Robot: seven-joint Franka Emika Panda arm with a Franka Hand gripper.
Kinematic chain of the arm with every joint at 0, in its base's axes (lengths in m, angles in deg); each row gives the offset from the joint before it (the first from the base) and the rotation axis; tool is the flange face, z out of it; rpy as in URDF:
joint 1: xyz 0 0 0.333 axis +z
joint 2: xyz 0 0 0 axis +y
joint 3: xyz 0 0 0.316 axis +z
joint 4: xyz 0.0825 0 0 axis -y
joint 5: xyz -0.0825 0 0.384 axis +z
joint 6: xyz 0 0 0 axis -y
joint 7: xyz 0.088 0 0 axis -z
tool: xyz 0 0 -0.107 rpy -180 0 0
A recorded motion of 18 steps. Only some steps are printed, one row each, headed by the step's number.
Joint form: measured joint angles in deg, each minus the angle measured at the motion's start. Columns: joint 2, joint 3, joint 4, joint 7, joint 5, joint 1, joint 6.
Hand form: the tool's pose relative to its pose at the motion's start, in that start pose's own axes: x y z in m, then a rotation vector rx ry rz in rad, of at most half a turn. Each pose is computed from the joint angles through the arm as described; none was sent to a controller.
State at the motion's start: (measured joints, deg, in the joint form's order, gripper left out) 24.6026 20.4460 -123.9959 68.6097 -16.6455 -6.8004 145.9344
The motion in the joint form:
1: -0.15 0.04 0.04 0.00 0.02 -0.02 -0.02
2: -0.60 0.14 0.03 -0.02 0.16 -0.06 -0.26
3: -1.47 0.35 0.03 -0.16 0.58 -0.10 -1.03
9: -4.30 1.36 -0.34 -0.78 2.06 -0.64 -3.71
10: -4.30 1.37 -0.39 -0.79 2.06 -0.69 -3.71
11: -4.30 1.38 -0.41 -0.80 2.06 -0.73 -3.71
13: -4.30 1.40 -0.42 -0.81 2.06 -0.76 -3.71
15: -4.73 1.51 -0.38 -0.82 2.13 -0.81 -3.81
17: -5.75 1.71 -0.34 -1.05 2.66 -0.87 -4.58
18: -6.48 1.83 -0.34 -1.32 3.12 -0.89 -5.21
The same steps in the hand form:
1: 0.0003 -0.0005 -0.0017 0.0021 0.0020 0.0002
2: 0.0005 -0.0009 -0.0055 0.0037 0.0051 0.0010
3: 0.0002 -0.0014 -0.0126 0.0029 0.0077 0.0022
9: -0.0023 -0.0003 -0.0334 -0.0057 0.0088 0.0054
10: -0.0022 0.0001 -0.0331 -0.0064 0.0083 0.0058
11: -0.0020 0.0004 -0.0329 -0.0067 0.0080 0.0061
13: -0.0020 0.0005 -0.0329 -0.0067 0.0078 0.0061
15: -0.0017 -0.0002 -0.0371 -0.0026 0.0126 0.0062
17: -0.0018 -0.0006 -0.0457 -0.0009 0.0165 0.0077
18: -0.0022 -0.0006 -0.0515 -0.0011 0.0176 0.0080

